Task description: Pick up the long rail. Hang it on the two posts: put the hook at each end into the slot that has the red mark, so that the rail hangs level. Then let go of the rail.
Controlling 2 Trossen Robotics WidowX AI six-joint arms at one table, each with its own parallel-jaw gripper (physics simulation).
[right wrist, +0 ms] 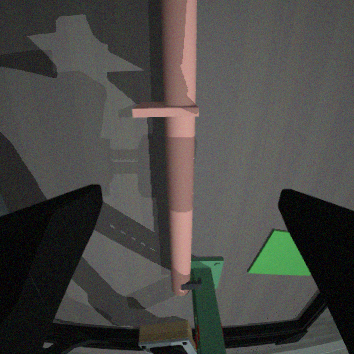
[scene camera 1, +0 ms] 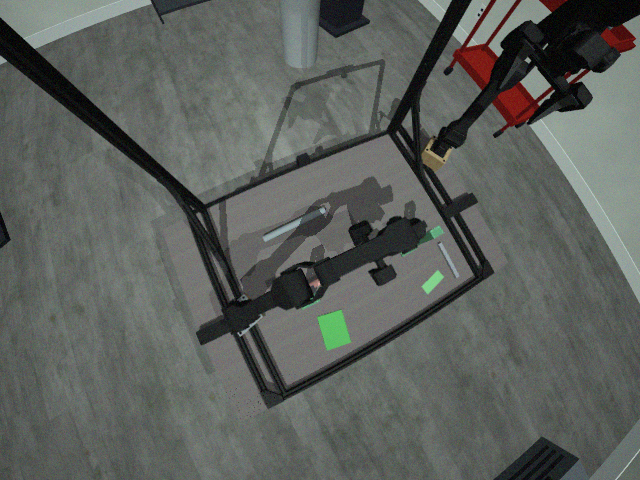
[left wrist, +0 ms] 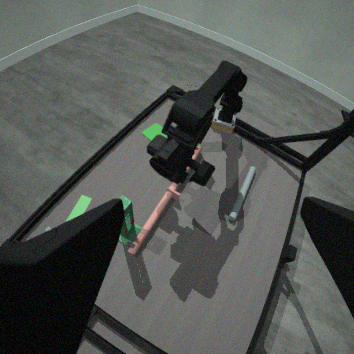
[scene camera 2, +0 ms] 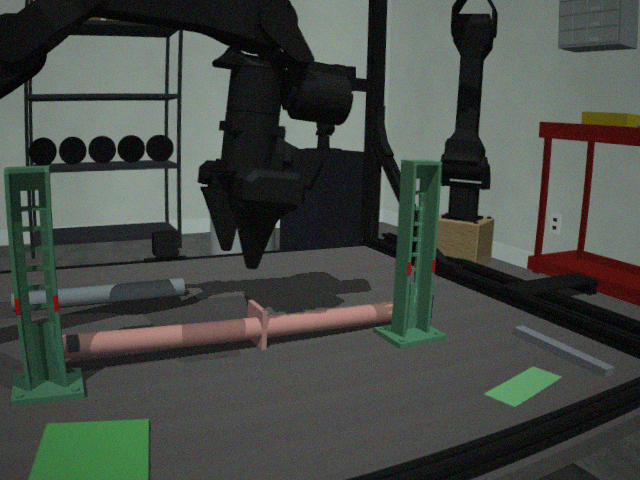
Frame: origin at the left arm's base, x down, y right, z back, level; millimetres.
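Where they show: left gripper, fingertip midpoint: [scene camera 1: 513, 107] [left wrist: 213, 206]; right gripper, fingertip midpoint: [right wrist: 192, 195] [scene camera 2: 237, 259]; left arm's base, link origin: [scene camera 1: 439, 148] [scene camera 2: 462, 218]; right arm's base, link origin: [right wrist: 169, 351] [scene camera 1: 242, 315] [left wrist: 224, 116].
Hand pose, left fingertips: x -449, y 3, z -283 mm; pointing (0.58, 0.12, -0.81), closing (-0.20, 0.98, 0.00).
Things, the pixels of their top centre, and the offset from my left fingertips. "pt": a spot on its surface instead.
- long pink rail, top centre: [right wrist: 174, 112] [scene camera 2: 259, 307] [left wrist: 171, 189] dx +490, dy +34, dz -266 mm
- left-hand green post, top centre: [scene camera 2: 27, 167] dx +320, dy +115, dz -496 mm
- right-hand green post, top centre: [scene camera 2: 421, 160] [left wrist: 120, 204] [scene camera 1: 436, 231] dx +320, dy -93, dz -129 mm
- dark hook, surface spot: [scene camera 2: 72, 342] [right wrist: 197, 286] pt dx +494, dy +109, dz -466 mm
- grey tube, top centre: [scene camera 2: 98, 285] [scene camera 1: 294, 223] [left wrist: 244, 189] dx +511, dy +305, dz -304 mm
- thin grey bar, top centre: [scene camera 2: 561, 345] [scene camera 1: 449, 260] dx +526, dy -273, dz -77 mm
The long pink rail [scene camera 2: 155, 338] [left wrist: 155, 215] [right wrist: 179, 175] lies on the table, with a flange at mid-length. In scene camera 2 its ends are behind the feet of the left-hand green post [scene camera 2: 38, 351] [right wrist: 207, 310] and the right-hand green post [scene camera 2: 405, 258] [left wrist: 128, 225], below their red-marked slots. A dark hook [scene camera 2: 72, 342] [right wrist: 191, 286] shows at its left-hand end. My right gripper [scene camera 2: 239, 257] [right wrist: 192, 195] is open above the rail, fingers on either side in the wrist view. My left gripper [left wrist: 213, 206] is open and empty, high and away from the rail.
A grey tube [scene camera 1: 294, 224] [scene camera 2: 93, 294] [left wrist: 243, 194] lies behind the rail. A thin grey bar [scene camera 1: 448, 259] [scene camera 2: 563, 350] lies right of the right-hand post. Green patches [scene camera 1: 334, 329] [scene camera 2: 523, 385] lie in front. A black frame [scene camera 1: 382, 342] borders the table.
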